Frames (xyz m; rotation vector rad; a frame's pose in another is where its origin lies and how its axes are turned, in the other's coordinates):
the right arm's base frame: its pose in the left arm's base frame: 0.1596 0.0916 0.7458 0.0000 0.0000 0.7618
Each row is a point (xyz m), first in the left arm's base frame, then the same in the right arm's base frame.
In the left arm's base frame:
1: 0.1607 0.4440 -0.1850
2: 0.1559 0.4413 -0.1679
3: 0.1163 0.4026 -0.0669
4: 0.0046 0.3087 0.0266
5: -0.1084 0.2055 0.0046
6: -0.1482 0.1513 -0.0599
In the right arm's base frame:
1: 0.2440 0.2542 -0.9308
2: 0.2387 0.2556 -0.9137
3: 0.1833 0.2549 -0.8127
4: 0.0377 0.2641 -0.7192
5: -0.1153 0.2674 -0.7412
6: -0.1815 0.2556 -0.8057

